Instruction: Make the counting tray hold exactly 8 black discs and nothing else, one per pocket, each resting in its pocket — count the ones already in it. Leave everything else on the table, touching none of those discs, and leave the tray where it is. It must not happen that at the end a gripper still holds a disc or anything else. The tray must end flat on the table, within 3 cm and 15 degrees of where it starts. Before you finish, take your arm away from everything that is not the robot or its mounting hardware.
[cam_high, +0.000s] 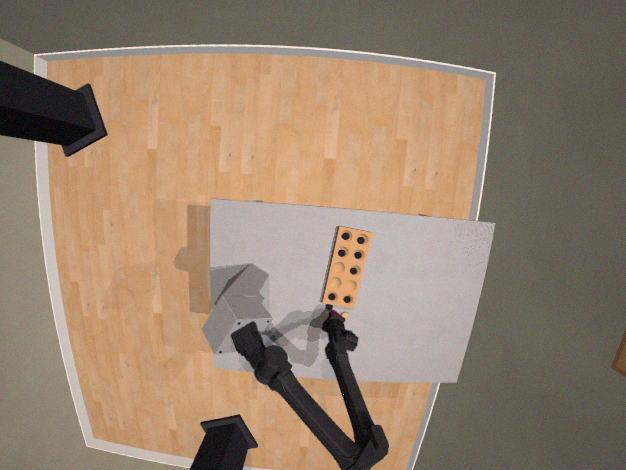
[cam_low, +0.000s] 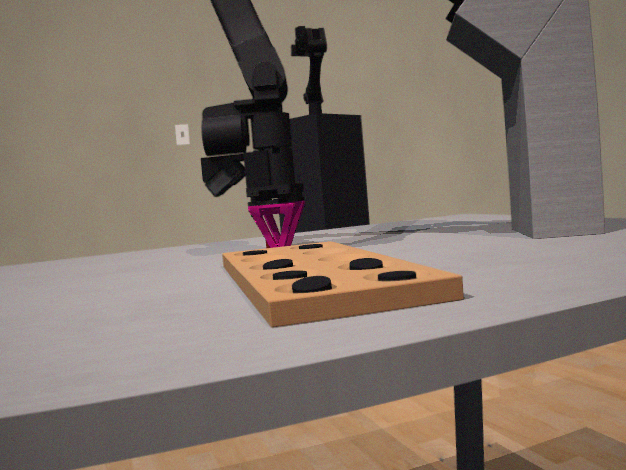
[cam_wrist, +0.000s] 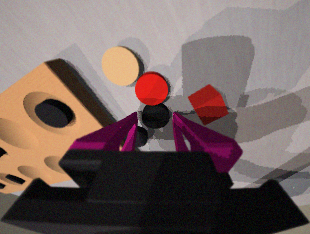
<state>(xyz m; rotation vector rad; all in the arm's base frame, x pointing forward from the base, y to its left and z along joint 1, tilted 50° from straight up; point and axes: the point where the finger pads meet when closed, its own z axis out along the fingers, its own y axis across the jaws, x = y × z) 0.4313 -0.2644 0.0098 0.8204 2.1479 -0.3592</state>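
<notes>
The red disc lies 2 cm ahead of my hand, 2 cm to the right of it and 1 cm below it. Also, from my hand: tan disc 6 cm ahead, 3 cm to the right, 1 cm below; wooden counting tray 14 cm ahead, 20 cm to the left; red cube 3 cm behind, 5 cm to the right.
</notes>
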